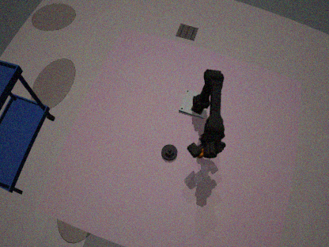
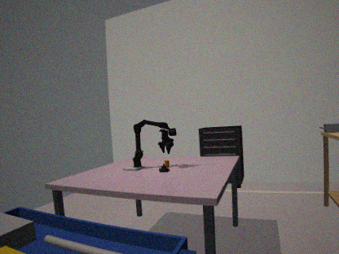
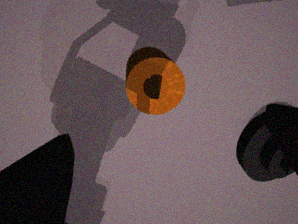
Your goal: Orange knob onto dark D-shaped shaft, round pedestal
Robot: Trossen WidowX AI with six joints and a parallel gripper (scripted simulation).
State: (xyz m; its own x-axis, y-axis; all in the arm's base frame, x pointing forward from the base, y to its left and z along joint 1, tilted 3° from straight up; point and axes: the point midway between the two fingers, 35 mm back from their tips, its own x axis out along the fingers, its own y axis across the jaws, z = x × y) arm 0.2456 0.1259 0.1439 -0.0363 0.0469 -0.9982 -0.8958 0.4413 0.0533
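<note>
My gripper tip is 100 mm above the orange knob. From my gripper tip the other things lie so: dark round pedestal: 70 mm ahead, 150 mm to the right, 90 mm below.
</note>
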